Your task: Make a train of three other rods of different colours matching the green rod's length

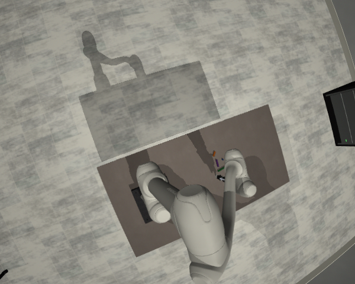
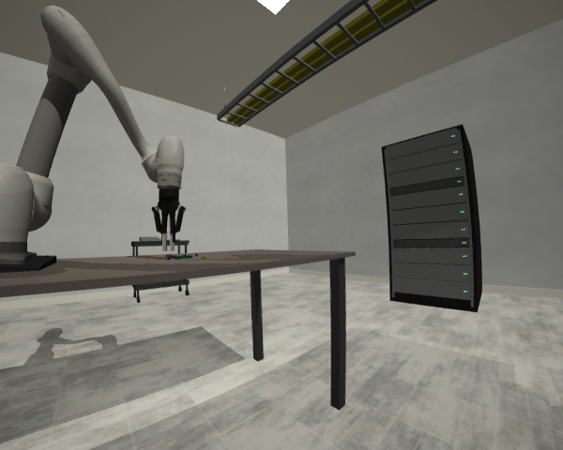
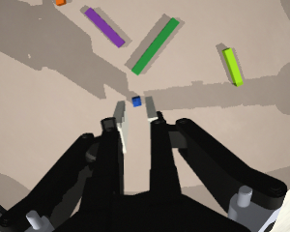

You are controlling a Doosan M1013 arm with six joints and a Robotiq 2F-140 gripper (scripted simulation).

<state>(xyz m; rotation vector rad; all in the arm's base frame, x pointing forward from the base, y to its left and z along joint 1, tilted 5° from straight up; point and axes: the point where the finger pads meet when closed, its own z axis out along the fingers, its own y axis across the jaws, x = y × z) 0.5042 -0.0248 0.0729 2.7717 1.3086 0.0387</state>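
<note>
My gripper is now 16 cm short of the magenta rod, 11 cm to the right of it and 6 cm above it. From my hand the other things lie so: lime rod (12 cm ahead, 6 cm to the right, 6 cm below); then purple rod (4 cm ahead, 9 cm to the left, 6 cm below); then green rod (7 cm ahead, 3 cm to the left, 6 cm below).
</note>
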